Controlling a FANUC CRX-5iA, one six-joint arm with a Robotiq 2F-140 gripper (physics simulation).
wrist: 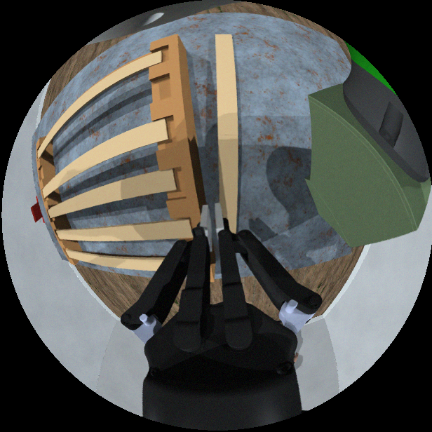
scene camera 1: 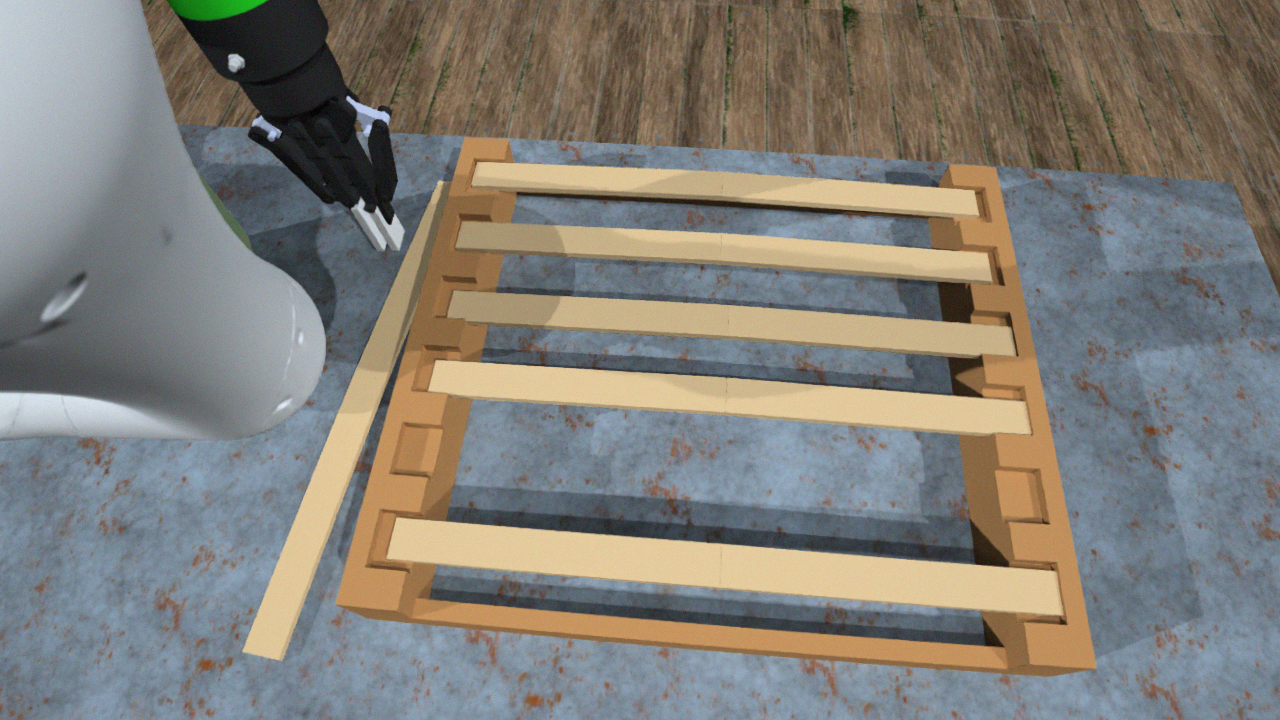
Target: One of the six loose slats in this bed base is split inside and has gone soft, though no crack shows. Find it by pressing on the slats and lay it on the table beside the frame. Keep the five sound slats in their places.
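The bed base frame [scene camera 1: 404, 488] [wrist: 181, 75] stands on the table. Five pale slats lie across it: one at the back [scene camera 1: 626, 178], a second [scene camera 1: 626, 243], a third [scene camera 1: 626, 313], a fourth [scene camera 1: 626, 385], and one at the front [scene camera 1: 626, 553]. The pair of notches between the fourth and the front slat is empty. Another slat [scene camera 1: 344, 429] [wrist: 227, 100] lies on the table along the outside of the left rail, its far end close to the rail. My gripper [scene camera 1: 383, 234] [wrist: 212, 212] is shut with no slat between its fingers, above the table near that far end.
The rusty blue-grey table [scene camera 1: 116, 555] [wrist: 270, 85] carries the frame. A white arm link [scene camera 1: 179, 304] covers the left of the scene view. A green block [wrist: 360, 175] stands at the right in the wrist view, beside a dark arm part.
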